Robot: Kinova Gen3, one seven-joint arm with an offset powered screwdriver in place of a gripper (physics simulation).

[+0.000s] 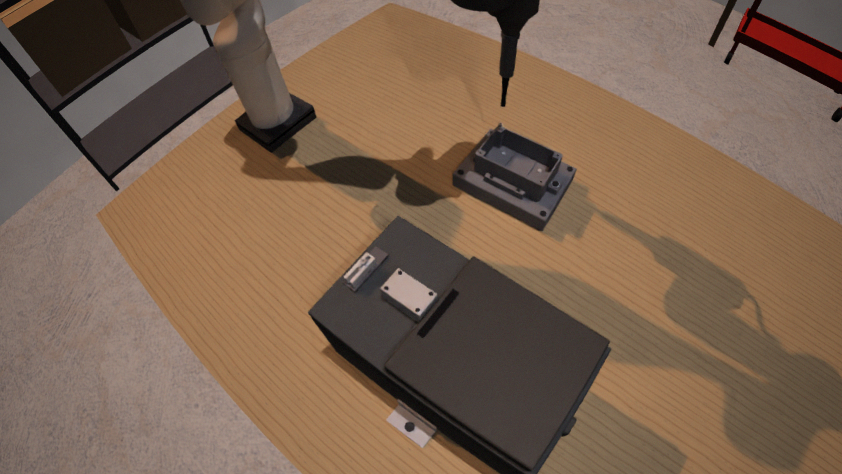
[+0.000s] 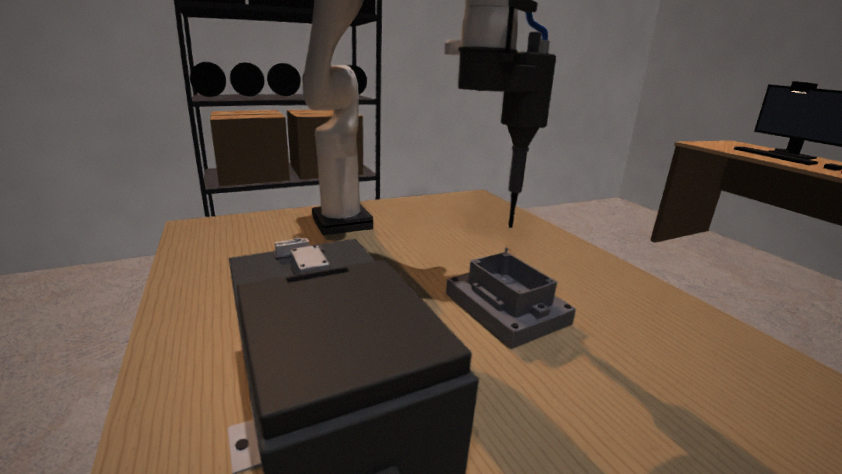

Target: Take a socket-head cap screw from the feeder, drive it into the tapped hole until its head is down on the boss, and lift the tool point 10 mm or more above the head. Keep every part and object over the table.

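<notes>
My screwdriver points downward with its tip in the air, above the rear corner of the grey open-topped housing. No screw shows on the tip. A small light screw head appears to stand at that rear corner boss, apart from the tip; how far it is seated is too small to tell. The housing sits on a grey base plate. The dark feeder has a silver pick-up piece on its lower deck.
A light block with dark corner holes sits on the feeder's deck. A pale tab juts from the feeder's side. The arm's black base stands on the wooden table.
</notes>
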